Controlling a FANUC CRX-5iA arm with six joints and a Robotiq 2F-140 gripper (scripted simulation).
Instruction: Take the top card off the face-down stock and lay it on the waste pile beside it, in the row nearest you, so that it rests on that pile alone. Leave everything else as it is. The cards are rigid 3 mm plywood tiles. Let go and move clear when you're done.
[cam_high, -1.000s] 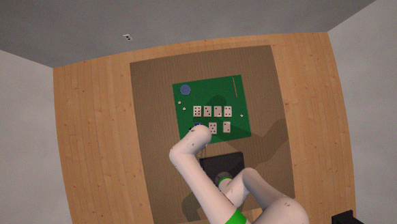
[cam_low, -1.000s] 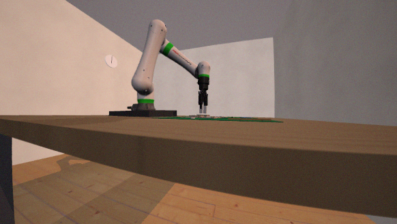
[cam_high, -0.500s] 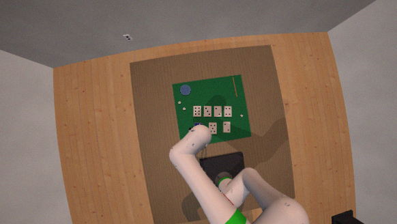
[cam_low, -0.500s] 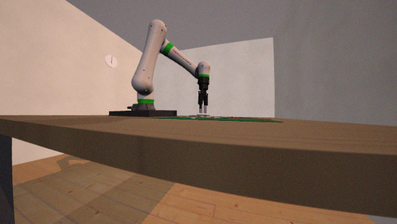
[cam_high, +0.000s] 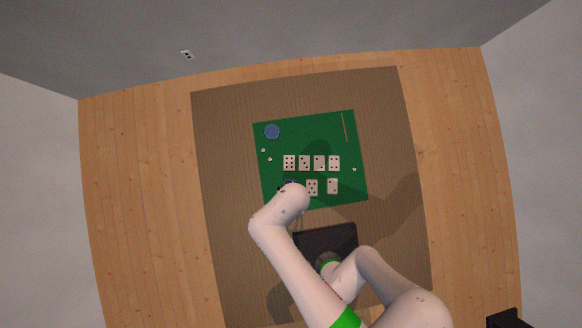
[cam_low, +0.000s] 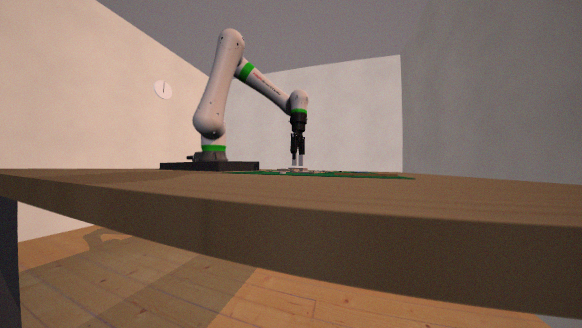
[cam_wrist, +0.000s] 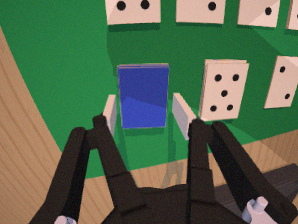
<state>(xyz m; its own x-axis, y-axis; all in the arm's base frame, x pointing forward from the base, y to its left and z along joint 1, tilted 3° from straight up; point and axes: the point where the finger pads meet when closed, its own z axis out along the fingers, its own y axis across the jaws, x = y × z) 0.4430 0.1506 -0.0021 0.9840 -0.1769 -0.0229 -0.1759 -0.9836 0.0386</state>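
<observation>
My gripper is now 240 mm to the left of the two-pip card, 50 mm above it and 20 mm past it. From my hand the other things lie so: green mat (140 mm to the right, 130 mm ahead, 70 mm below); thin wooden stick (360 mm to the right, 300 mm ahead, 50 mm below).
</observation>
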